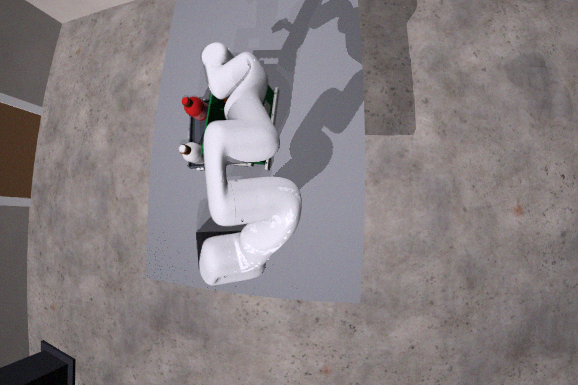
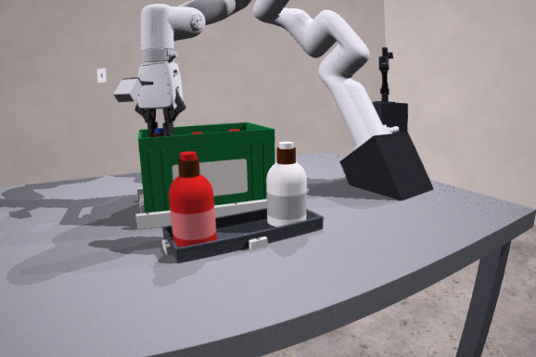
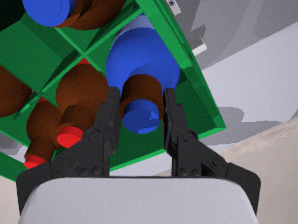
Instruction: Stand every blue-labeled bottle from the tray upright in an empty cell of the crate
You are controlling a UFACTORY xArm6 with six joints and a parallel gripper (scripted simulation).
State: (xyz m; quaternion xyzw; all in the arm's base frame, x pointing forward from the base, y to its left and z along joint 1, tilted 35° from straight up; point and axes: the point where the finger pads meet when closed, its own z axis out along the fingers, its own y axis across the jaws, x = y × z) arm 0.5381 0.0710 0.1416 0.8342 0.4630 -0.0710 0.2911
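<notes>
My hand is 7 cm above the blue-labeled bottle. Also, from my hand: red bottle (25 cm to the left, 9 cm below, 4 cm behind); then dark tray (24 cm to the left, 16 cm below, 13 cm behind); then green crate (9 cm below, 9 cm behind, 4 cm to the left).
</notes>
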